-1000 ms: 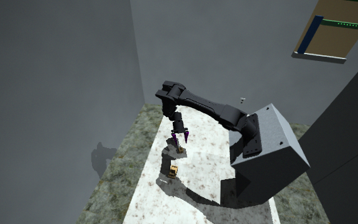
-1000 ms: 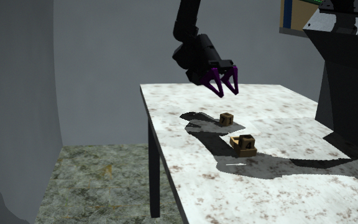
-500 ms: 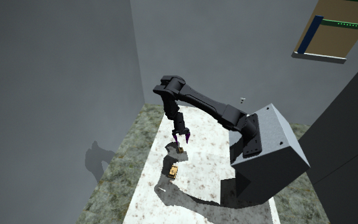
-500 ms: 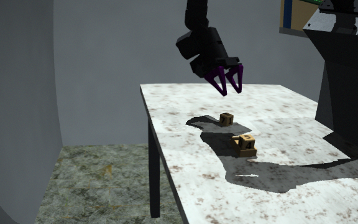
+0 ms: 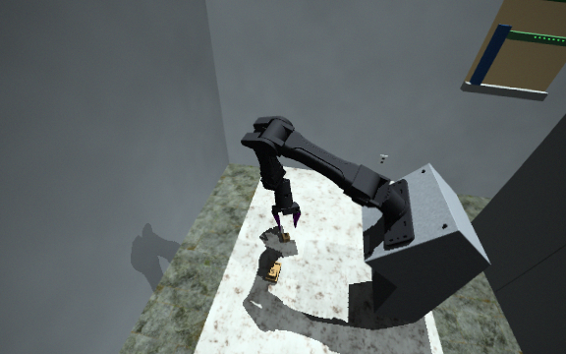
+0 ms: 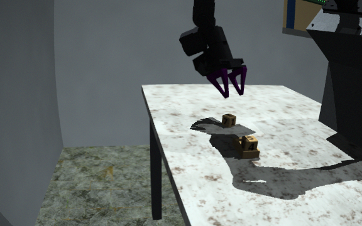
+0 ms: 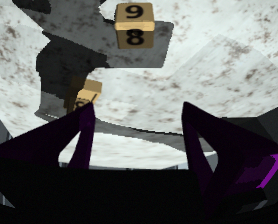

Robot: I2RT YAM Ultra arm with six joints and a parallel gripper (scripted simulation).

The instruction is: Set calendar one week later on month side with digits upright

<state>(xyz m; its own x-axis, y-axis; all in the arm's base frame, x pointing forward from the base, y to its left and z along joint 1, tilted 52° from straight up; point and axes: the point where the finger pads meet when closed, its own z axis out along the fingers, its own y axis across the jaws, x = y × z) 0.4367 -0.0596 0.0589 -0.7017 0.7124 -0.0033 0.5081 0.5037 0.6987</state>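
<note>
Now: hand 80 mm above the wooden digit cube.
</note>
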